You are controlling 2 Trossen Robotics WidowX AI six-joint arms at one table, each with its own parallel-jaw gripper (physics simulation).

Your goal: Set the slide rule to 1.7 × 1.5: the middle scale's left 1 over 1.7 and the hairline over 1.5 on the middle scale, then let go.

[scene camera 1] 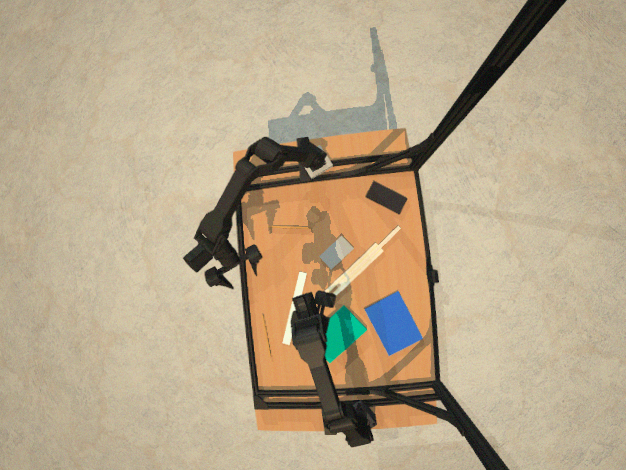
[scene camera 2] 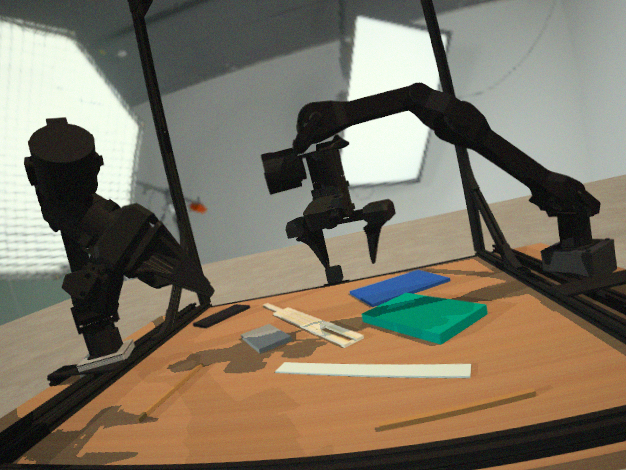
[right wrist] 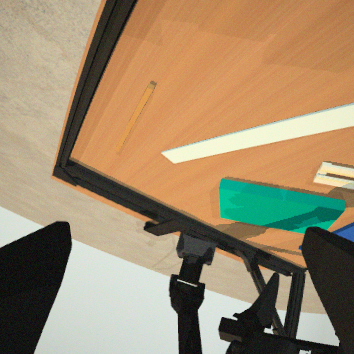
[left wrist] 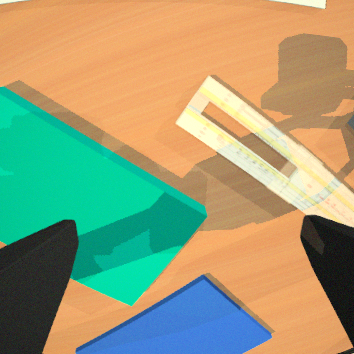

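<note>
The cream slide rule (scene camera 1: 361, 264) (scene camera 2: 298, 318) (left wrist: 327, 182) (right wrist: 332, 180) lies flat and diagonal on the table. Its middle scale (scene camera 1: 389, 236) (scene camera 2: 269, 307) sticks out at one end, leaving an open slot at the other. A clear cursor seems to sit across the body near the slot; its hairline and the readings are too small to tell. My left gripper (scene camera 1: 314, 303) (scene camera 2: 349, 263) (left wrist: 191, 230) is open and empty, above the table near the slotted end. My right gripper (scene camera 1: 243, 280) is open and empty, off the table's left edge in scene camera 1.
A thick green block (scene camera 1: 344, 331) (scene camera 2: 424, 316) (left wrist: 90, 185) and blue slab (scene camera 1: 393, 322) (scene camera 2: 399, 287) (left wrist: 180, 320) lie near the rule. Also a grey block (scene camera 1: 336, 251) (scene camera 2: 265, 337), black block (scene camera 1: 386, 197), white strip (scene camera 2: 374, 370) (right wrist: 265, 134), two thin sticks (scene camera 2: 455, 410) (scene camera 2: 171, 393).
</note>
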